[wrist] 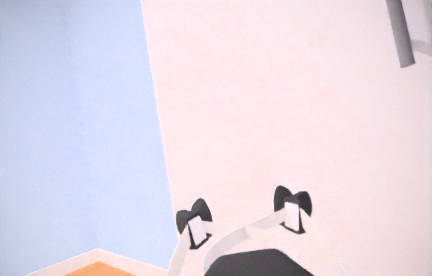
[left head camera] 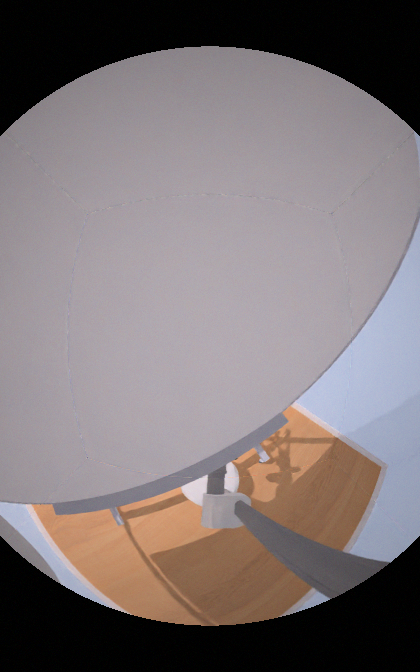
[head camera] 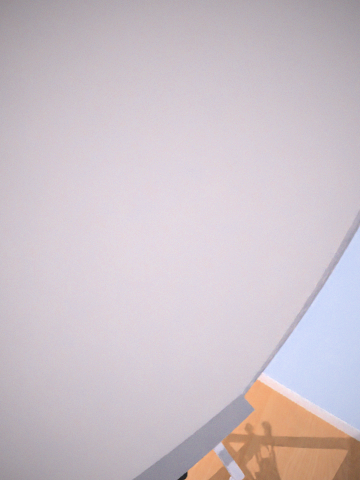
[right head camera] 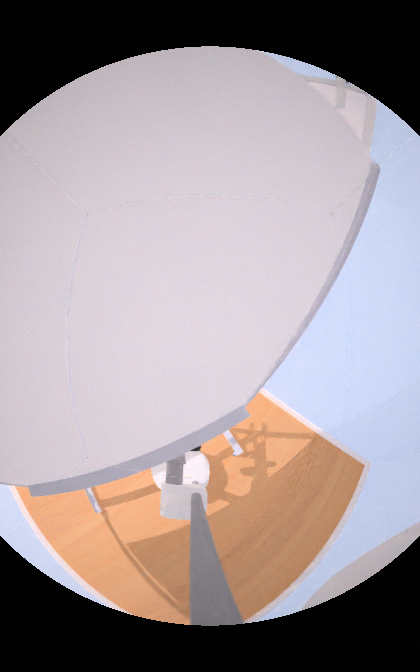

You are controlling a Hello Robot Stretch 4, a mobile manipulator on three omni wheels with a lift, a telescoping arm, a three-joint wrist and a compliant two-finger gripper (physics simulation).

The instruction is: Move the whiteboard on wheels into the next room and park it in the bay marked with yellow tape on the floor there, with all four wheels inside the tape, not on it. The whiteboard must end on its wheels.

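Frame: origin at the robot's base, x ahead, y left, z up, level; metres.
Where they show: gripper, fingertip midpoint: (wrist: 242,207).
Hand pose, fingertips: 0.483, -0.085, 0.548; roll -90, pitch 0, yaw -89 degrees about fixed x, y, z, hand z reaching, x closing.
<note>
Each offset is from my fingertips to the top centre of the thing, as dx, dy, dz. "pt": to the spot under its first point. Level surfaces: height alone.
The whiteboard's pale grey panel (head camera: 165,225) (left head camera: 210,320) (right head camera: 200,300) is very close to the head and fills most of the three head views. Its grey lower tray (head camera: 200,440) (left head camera: 175,480) (right head camera: 145,460) runs across low in them. Parts of its feet {pt -0.285, -0.320, -0.477} (left head camera: 262,454) (right head camera: 233,442) show beyond the tray. Its wheels cannot be made out. My gripper (wrist: 242,207) is open in the wrist view, with its fingertips apart and nothing between them. The panel hides the gripper in the head views. The yellow tape bay does not show.
A pale door (wrist: 250,110) with a grey handle {pt +0.274, -0.361, +0.223} (wrist: 400,35) stands ahead of the gripper; its upper part (right head camera: 367,120) shows beyond the panel. A blue wall (head camera: 325,340) (wrist: 100,125) meets the wood floor {dz -0.576} (right head camera: 280,510) at a white baseboard. My round base (right head camera: 200,470) is below the tray.
</note>
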